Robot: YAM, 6 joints.
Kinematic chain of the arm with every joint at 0, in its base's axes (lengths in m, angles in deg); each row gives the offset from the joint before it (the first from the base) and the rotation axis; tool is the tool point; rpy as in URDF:
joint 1: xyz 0 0 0.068 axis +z
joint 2: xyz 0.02 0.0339 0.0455 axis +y
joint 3: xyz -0.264 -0.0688 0 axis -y
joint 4: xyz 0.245 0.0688 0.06 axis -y
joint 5: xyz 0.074 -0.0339 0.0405 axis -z
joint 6: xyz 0.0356 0 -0.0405 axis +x
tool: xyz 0 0 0 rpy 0 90 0
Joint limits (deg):
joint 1: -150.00..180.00
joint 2: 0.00..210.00
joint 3: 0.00..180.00
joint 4: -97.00..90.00
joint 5: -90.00..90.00
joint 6: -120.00..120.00
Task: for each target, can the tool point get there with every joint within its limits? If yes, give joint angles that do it. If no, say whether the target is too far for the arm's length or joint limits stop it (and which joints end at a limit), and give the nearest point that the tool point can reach.
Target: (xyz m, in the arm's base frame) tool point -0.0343 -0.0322 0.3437
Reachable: yes | joints -106.89 18.33 50.24 -51.18 41.27 49.84
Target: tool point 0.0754 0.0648 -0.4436
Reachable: no: joint limits stop it (at a limit: joint 2) | nearest point 0.0977 0.0839 -0.3599 | short by 0.089 m
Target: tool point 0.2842 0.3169 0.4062
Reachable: yes | joints 49.98 102.77 103.59 -16.17 22.91 24.54
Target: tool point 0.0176 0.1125 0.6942
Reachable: yes | joints 79.51 103.84 158.43 70.18 -5.11 -90.63
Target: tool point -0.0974 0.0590 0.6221
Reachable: yes | joints -13.57 43.50 105.26 28.32 -75.89 41.25
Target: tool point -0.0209 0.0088 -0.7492
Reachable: no: too far | nearest point -0.1306 0.0550 -0.3642 | short by 0.403 m
